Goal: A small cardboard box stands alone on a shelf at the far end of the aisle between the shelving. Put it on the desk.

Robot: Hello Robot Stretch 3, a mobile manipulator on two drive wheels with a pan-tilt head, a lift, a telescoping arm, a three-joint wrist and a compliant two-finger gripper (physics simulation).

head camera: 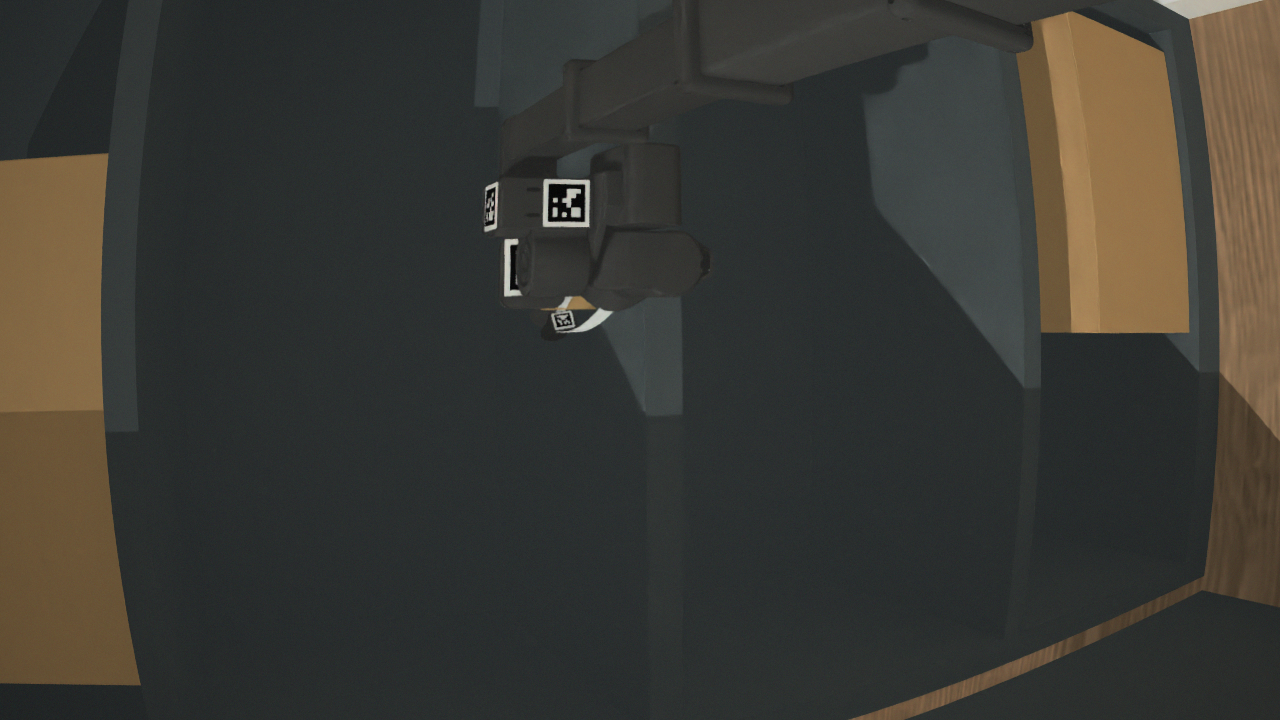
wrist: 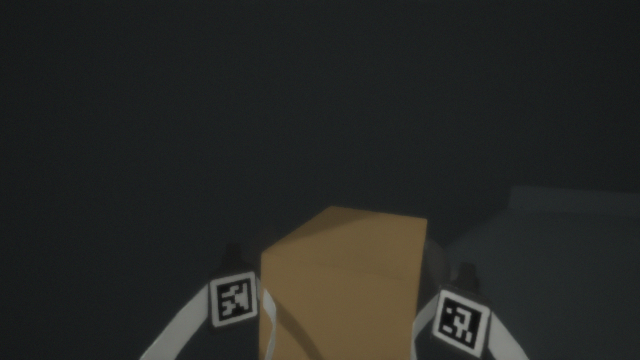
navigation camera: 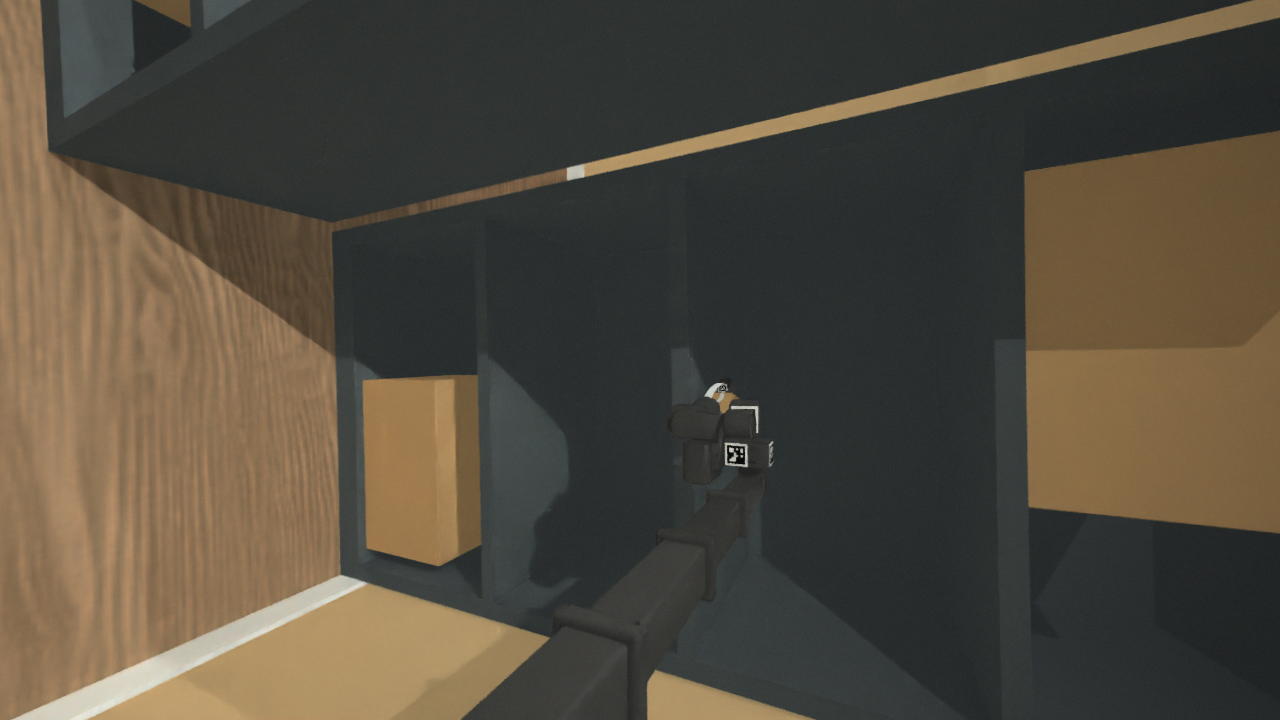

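Frame: origin at the robot's base, x ahead, y left, z up, level; centimetres.
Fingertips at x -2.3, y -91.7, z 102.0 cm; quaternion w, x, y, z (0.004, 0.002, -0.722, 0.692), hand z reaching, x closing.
Note:
A point is followed by its place in that frame.
The small cardboard box [head camera: 581, 303] {x 0.5, y -86.3, z 100.5 cm} [navigation camera: 725, 402] {x -0.8, y -86.0, z 102.8 cm} [wrist: 345, 315] is between the two fingers of my gripper [head camera: 575, 315] [navigation camera: 720, 394] {x -2.3, y -91.7, z 102.0 cm} [wrist: 344, 258] {x -2.3, y -91.7, z 102.0 cm}. In the wrist view the pads meet its left and right sides, and it sits slightly turned between them. The gripper is shut on it. Its lower part is cut off in the wrist view, so I cannot tell whether it rests on the shelf. In the head and navigation views the wrist hides most of the box. The desk does not show in these views.
Dark shelving [head camera: 664, 537] {x 19.3, y -75.5, z 97.6 cm} [navigation camera: 1011, 447] {x -4.9, y -76.2, z 143.2 cm} with upright dividers surrounds the gripper. A larger carton [head camera: 1127, 197] {x -15.4, y -78.5, z 25.3 cm} [navigation camera: 402, 465] {x -18.1, y -78.6, z 22.5 cm} stands in the end bay beside a wooden wall [head camera: 1248, 179] {x -20.8, y -68.9, z 0.0 cm} [navigation camera: 179, 358] {x 8.6, y -45.4, z 0.0 cm}. More cartons [head camera: 53, 286] {x -2.3, y -78.1, z 149.9 cm} [navigation camera: 1154, 429] {x -2.0, y -78.1, z 157.2 cm} stand on the opposite side. My extended arm [head camera: 805, 44] {x -8.6, y -30.7, z 112.9 cm} [navigation camera: 662, 582] {x -8.6, y -30.2, z 112.9 cm} reaches into the shelving.

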